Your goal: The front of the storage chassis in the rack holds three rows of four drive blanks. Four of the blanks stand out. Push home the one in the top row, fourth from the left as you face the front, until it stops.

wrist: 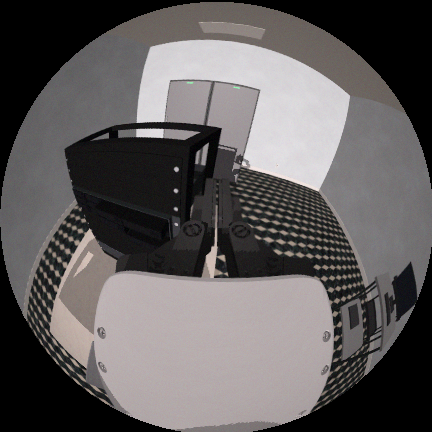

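The black rack stands left of the middle in the wrist view, seen at an angle, with round light screws down its right front edge. The storage chassis is a dark front low in the rack, below the plain black panel. It is in deep shade; its rows and single blanks cannot be told apart, so the top row's fourth blank cannot be made out. My gripper is shut and empty. Its fingertips show to the right of the rack's right front edge, and the fingers and knuckles hide part of that side. Contact with the rack cannot be seen.
A grey double door with green lights is in the white far wall. A dark cabinet-like object stands behind the rack. A desk with a dark monitor and a grey chair-like object are at the lower right.
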